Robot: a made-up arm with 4 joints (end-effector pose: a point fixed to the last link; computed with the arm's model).
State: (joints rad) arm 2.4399 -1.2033 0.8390 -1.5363
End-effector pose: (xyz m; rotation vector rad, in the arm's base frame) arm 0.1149 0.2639 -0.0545 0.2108 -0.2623 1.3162
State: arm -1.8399 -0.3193 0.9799 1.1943
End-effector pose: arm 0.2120 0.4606 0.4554 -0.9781 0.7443 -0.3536
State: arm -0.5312 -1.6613 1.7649 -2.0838
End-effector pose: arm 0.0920 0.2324 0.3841 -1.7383 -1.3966 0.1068
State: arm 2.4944 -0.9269 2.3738 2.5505
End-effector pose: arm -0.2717 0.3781 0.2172 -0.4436 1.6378 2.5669
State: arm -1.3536 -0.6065 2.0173 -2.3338
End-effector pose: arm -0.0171 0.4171 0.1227 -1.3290 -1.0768 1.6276
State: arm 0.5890 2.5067 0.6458 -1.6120
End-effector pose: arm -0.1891 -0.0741 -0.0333 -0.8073 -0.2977 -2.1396
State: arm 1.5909 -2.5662 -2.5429 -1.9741
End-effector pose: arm 0.0248 0.3277 0.2632 -0.8805 -2.3974 0.5956
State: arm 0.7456 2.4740 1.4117 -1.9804
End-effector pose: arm -0.0162 -0.1735 0.0172 0.1406 -0.8383 -1.7631
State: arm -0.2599 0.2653 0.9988 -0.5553
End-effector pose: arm -0.2214 0.3367 0.1639 -0.0957 0.6098 -1.0347
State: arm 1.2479 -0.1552 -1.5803 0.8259
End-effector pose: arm -0.0211 -0.2870 0.0398 -0.2510 -1.6696 1.8599
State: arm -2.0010 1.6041 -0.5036 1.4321
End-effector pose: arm 0.3479 0.1566 0.5911 0.6327 0.8379 1.5409
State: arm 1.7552 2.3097 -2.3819 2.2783
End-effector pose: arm -0.2908 0.2942 0.3374 -0.5133 -1.1165 1.0021
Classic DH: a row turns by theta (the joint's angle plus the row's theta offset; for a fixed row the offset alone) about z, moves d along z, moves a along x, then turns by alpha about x. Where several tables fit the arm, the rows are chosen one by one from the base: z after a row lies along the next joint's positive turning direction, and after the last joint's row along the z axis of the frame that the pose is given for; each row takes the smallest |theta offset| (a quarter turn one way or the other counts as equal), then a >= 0, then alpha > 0; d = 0 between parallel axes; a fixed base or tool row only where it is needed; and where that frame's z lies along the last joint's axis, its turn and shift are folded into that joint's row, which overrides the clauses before.
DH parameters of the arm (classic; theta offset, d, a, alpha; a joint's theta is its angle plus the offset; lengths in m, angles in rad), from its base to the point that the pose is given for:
base (fixed): 0 0.1753 0 1.5708
joint 1: -1.5708 -0.1154 0.0463 1.5708
joint 2: -1.5708 0.1084 0.0032 -1.5708
joint 3: -1.5708 0.0354 0.3461 1.5708
joint 4: 0 -0.0306 -0.0543 1.5708
tool (fixed): 3.1416 0.1191 0 0

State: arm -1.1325 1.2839 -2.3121 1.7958
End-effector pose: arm 0.3551 0.0028 0.1327 1.7129 1.0061 0.7744
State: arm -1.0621 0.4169 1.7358 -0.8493
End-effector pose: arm -0.1353 0.3139 0.1479 -0.5148 1.0316 -1.7654
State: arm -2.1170 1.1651 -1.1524 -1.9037
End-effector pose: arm 0.2099 -0.0845 0.3267 0.9633 -1.1883 -1.1775
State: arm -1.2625 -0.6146 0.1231 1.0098
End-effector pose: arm -0.0976 0.1421 0.6895 0.1509 0.2822 -0.6090
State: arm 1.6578 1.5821 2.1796 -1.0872
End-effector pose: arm 0.2041 0.0855 0.2331 1.5830 -2.0182 -1.2905
